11 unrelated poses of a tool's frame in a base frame.
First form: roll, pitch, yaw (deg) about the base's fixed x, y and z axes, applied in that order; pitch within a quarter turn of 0, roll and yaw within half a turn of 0; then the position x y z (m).
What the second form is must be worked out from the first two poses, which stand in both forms.
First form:
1: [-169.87 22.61 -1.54 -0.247 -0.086 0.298]
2: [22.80 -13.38 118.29 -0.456 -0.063 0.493]
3: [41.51 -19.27 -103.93 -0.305 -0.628 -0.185]
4: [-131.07 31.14 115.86 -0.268 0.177 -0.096]
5: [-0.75 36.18 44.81 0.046 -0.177 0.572]
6: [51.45 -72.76 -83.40 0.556 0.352 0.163]
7: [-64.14 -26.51 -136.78 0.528 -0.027 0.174]
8: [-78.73 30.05 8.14 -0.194 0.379 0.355]
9: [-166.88 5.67 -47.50 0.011 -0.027 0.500]
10: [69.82 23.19 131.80 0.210 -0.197 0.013]
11: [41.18 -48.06 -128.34 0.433 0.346 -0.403]
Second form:
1: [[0.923 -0.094 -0.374 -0.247], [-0.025 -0.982 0.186 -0.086], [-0.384 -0.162 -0.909 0.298], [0 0 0 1]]
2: [[-0.461 -0.769 0.442 -0.456], [0.857 -0.516 -0.004 -0.063], [0.231 0.377 0.897 0.493], [0 0 0 1]]
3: [[-0.227 0.779 -0.584 -0.305], [-0.916 0.032 0.399 -0.628], [0.330 0.626 0.707 -0.185], [0 0 0 1]]
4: [[-0.373 0.761 -0.530 -0.268], [0.770 -0.064 -0.635 0.177], [-0.517 -0.645 -0.562 -0.096], [0 0 0 1]]
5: [[0.573 -0.710 0.410 0.046], [0.569 0.704 0.425 -0.177], [-0.590 -0.011 0.807 0.572], [0 0 0 1]]
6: [[0.034 0.533 -0.845 0.556], [-0.294 0.814 0.501 0.352], [0.955 0.232 0.185 0.163], [0 0 0 1]]
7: [[-0.652 0.006 0.758 0.528], [-0.613 -0.593 -0.522 -0.027], [0.446 -0.805 0.390 0.174], [0 0 0 1]]
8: [[0.857 -0.514 -0.042 -0.194], [0.123 0.124 0.985 0.379], [-0.501 -0.849 0.169 0.355], [0 0 0 1]]
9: [[0.672 -0.733 0.102 0.011], [-0.734 -0.641 0.224 -0.027], [-0.099 -0.226 -0.969 0.500], [0 0 0 1]]
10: [[-0.613 -0.504 0.609 0.210], [0.685 0.046 0.727 -0.197], [-0.394 0.863 0.317 0.013], [0 0 0 1]]
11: [[-0.415 0.894 -0.169 0.433], [-0.524 -0.083 0.848 0.346], [0.744 0.440 0.503 -0.403], [0 0 0 1]]
